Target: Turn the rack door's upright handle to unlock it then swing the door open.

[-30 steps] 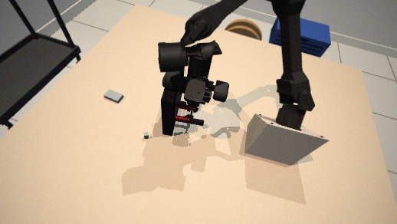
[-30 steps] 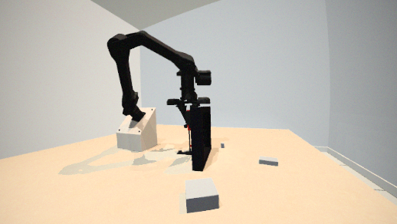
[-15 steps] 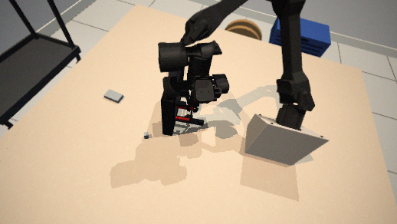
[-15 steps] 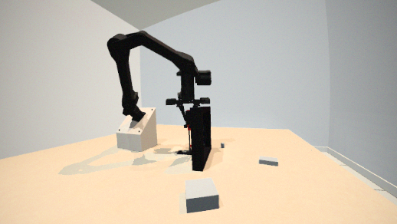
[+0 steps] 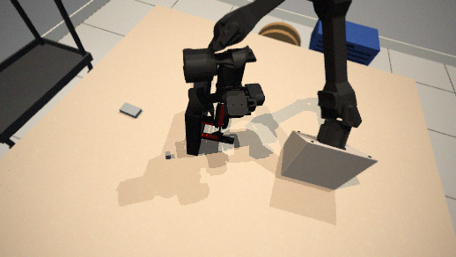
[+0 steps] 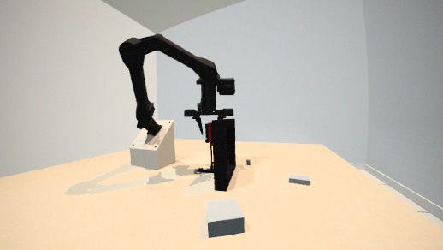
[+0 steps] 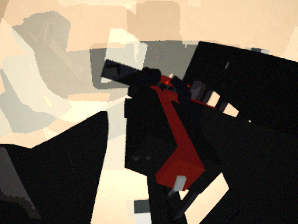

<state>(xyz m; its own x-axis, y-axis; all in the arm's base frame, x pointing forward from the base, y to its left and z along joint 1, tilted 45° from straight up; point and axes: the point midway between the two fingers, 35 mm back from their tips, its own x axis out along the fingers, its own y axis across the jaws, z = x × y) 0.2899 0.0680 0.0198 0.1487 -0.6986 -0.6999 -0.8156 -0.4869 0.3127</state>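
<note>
Right now the black handle is 20 mm below my gripper tip. Round my gripper tip: tiny cube (130 mm below, 120 mm to the left, 120 mm ahead).
</note>
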